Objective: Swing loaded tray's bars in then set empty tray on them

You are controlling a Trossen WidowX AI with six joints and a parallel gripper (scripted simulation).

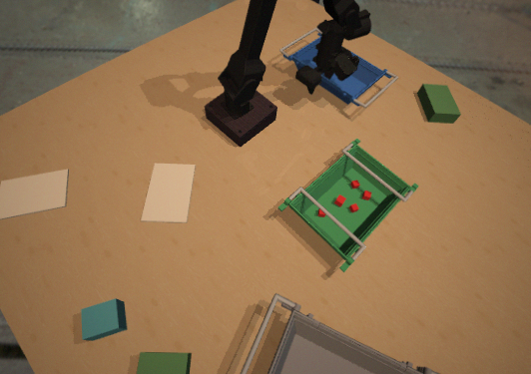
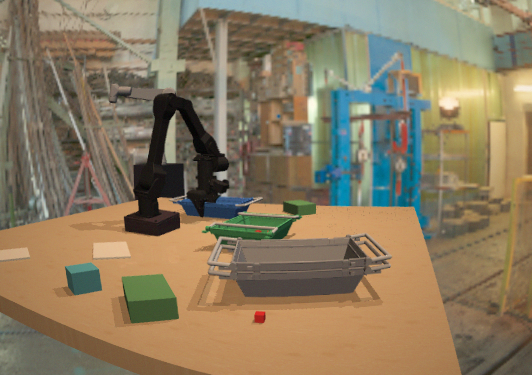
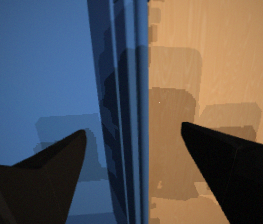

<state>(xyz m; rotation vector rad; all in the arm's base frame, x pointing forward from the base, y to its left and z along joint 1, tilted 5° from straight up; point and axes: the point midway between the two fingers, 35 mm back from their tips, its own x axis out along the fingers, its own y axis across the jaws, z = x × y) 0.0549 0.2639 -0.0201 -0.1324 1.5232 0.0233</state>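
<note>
Right now my gripper tip is 8 cm to the right of the blue tray, 3 cm below it and 1 cm past it. From my gripper tip the other things lie so: teal block: 75 cm to the right, 20 cm ahead, 1 cm above.
</note>
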